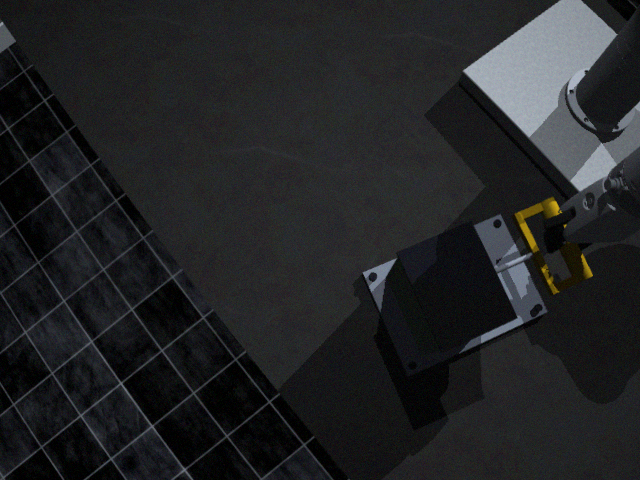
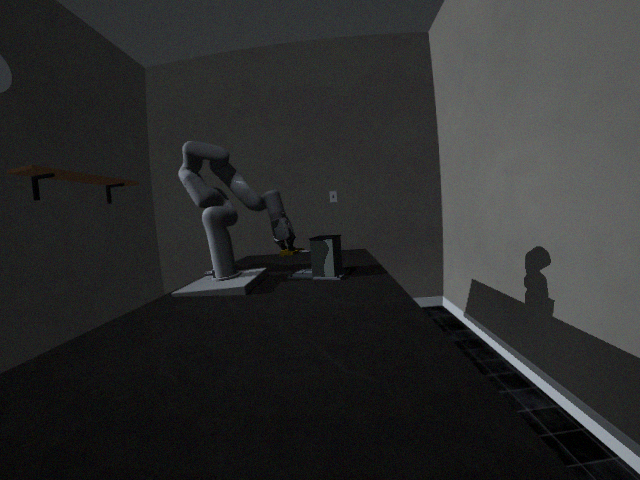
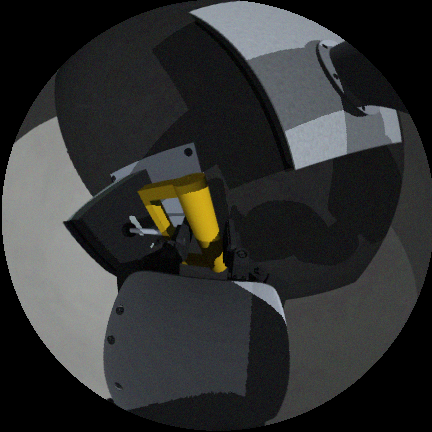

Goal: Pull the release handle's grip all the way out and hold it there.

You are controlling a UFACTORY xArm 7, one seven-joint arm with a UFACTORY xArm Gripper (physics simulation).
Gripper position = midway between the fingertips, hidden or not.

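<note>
There's a base plate (image 1: 526,301) that I can see, and you'd find the base plate in image 3 (image 3: 181,160) too. I can also see my gripper (image 1: 560,243), and image 3 shows my gripper (image 3: 208,226) as well.
</note>
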